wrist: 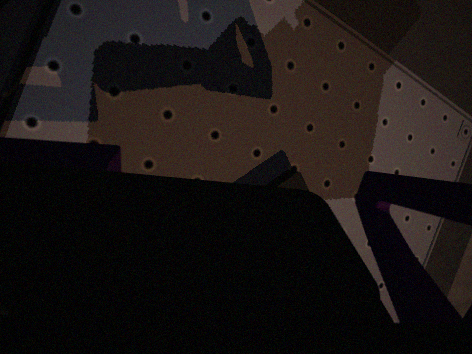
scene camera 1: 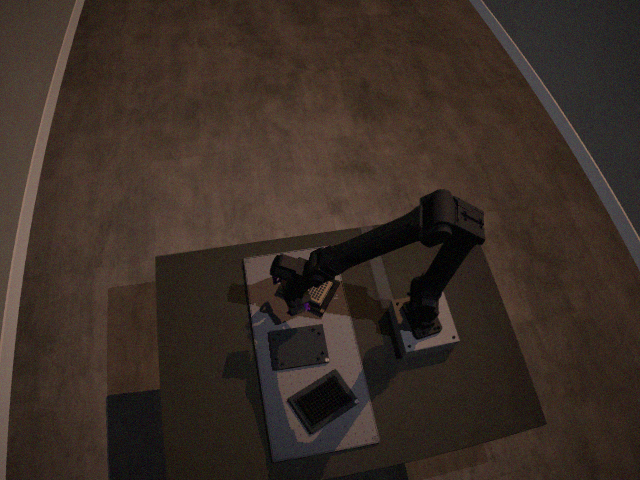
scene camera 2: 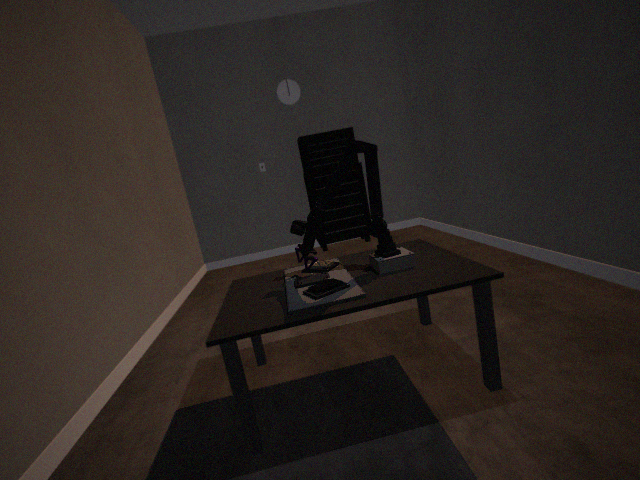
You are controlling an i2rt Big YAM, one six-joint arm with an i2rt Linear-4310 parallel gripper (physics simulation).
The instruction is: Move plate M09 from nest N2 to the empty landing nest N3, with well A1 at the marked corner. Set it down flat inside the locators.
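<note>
A light well plate [scene camera 1: 320, 292] [scene camera 2: 324, 266] sits in the far nest of the perforated breadboard [scene camera 1: 341, 433] [wrist: 415, 126], turned askew to the board's edges. My gripper [scene camera 1: 292, 294] [scene camera 2: 306, 257] [wrist: 245, 175] is open wide and low over the board, at the plate's left end. One purple-tipped finger is near the plate's near corner. In the wrist view only bare board lies between the fingers; the plate is hidden there. A flat dark empty nest [scene camera 1: 298, 346] lies in the middle of the board. Labels are too dark to read.
A dark well plate [scene camera 1: 322, 400] [scene camera 2: 325, 288] lies rotated at the board's near end. The arm's base block [scene camera 1: 429, 341] stands right of the board on the dark table [scene camera 1: 207, 361] [scene camera 2: 439, 273]. A small dark locator [wrist: 274, 169] sits on the board. A tall dark rack [scene camera 2: 330, 154] stands behind.
</note>
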